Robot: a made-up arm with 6 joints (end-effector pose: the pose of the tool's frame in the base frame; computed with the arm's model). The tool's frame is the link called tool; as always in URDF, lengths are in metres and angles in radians. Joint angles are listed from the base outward.
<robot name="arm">
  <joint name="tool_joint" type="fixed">
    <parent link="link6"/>
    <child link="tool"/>
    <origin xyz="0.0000 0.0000 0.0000" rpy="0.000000 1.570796 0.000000"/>
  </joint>
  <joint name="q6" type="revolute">
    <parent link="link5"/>
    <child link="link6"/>
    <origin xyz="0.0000 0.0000 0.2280" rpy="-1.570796 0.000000 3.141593"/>
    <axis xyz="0 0 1"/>
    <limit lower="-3.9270" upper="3.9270" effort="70" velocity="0.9"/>
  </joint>
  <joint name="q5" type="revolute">
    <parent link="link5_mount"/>
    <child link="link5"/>
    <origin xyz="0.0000 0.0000 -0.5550" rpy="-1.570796 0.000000 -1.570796"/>
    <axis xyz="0 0 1"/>
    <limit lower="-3.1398" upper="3.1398" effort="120" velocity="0.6"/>
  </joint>
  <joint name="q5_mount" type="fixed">
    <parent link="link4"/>
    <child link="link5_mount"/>
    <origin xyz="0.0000 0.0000 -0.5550"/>
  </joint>
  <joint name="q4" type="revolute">
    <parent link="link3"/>
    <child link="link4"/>
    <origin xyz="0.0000 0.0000 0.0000" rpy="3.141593 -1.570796 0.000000"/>
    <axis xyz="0 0 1"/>
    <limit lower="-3.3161" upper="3.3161" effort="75" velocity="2.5"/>
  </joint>
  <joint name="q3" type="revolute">
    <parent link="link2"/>
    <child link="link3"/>
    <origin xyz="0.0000 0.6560 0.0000" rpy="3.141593 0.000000 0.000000"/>
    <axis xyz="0 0 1"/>
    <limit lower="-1.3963" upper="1.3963" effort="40" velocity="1.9"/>
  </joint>
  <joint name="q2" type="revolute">
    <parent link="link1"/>
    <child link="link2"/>
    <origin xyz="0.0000 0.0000 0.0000" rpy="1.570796 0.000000 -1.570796"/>
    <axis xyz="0 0 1"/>
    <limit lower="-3.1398" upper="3.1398" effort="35" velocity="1.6"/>
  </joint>
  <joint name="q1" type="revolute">
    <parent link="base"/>
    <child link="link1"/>
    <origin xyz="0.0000 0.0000 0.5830" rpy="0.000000 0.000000 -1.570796"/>
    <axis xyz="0 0 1"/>
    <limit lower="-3.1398" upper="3.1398" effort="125" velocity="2"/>
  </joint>
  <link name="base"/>
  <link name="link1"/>
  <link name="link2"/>
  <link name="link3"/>
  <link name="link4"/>
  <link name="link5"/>
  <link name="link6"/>
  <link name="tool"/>
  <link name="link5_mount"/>
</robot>
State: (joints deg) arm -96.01 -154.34 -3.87 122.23 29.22 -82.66
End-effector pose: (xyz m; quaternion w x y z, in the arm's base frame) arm 0.2617 1.3248 0.3710 0.0017 -0.8593 -0.3408 -0.3814
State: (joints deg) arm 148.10 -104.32 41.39 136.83 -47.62 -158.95
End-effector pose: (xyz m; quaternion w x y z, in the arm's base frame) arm 1.3049 -1.0081 0.9172 0.1175 -0.9925 0.0166 0.0310
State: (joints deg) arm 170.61 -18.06 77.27 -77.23 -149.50 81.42
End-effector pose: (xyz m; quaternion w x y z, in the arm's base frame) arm 0.0922 0.0358 2.3325 0.6040 -0.0158 0.7110 -0.3598
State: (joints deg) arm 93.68 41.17 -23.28 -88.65 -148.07 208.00
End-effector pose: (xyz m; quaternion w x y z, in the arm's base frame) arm -0.0399 0.7038 -0.0230 0.0251 -0.4977 0.3730 -0.7827
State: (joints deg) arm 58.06 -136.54 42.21 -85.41 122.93 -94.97
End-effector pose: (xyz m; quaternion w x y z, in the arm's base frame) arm -0.8077 -1.3301 0.3583 0.9976 0.0556 0.0400 0.0065
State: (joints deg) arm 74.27 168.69 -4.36 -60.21 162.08 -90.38
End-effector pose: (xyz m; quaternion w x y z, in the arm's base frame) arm -0.1613 -0.9905 0.0018 0.8422 0.2229 0.1458 0.4687
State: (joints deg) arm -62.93 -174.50 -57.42 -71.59 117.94 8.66
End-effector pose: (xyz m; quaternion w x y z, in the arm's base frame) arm -0.2350 0.3017 1.0168 0.3116 -0.1473 0.9308 -0.1219
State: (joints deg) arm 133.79 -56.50 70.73 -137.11 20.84 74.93
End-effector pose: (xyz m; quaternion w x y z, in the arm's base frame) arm 0.6372 -0.9061 1.9228 0.1830 -0.8233 -0.0635 -0.5336
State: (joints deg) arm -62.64 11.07 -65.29 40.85 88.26 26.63
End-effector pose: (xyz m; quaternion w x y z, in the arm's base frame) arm 0.0916 -0.5523 0.1833 0.9290 -0.3127 -0.0136 -0.1975
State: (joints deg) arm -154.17 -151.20 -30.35 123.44 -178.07 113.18
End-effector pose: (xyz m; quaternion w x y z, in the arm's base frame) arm 0.9985 0.3438 0.8635 0.1371 0.5016 0.0428 -0.8531
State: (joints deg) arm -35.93 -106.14 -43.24 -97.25 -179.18 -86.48
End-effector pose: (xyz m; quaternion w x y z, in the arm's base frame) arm 0.0791 -0.0218 1.2857 0.5198 0.2212 0.8212 -0.0804
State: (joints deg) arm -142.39 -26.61 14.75 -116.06 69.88 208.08
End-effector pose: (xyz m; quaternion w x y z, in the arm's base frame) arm -0.4733 -0.4911 1.7493 0.1196 -0.1345 -0.5629 0.8067
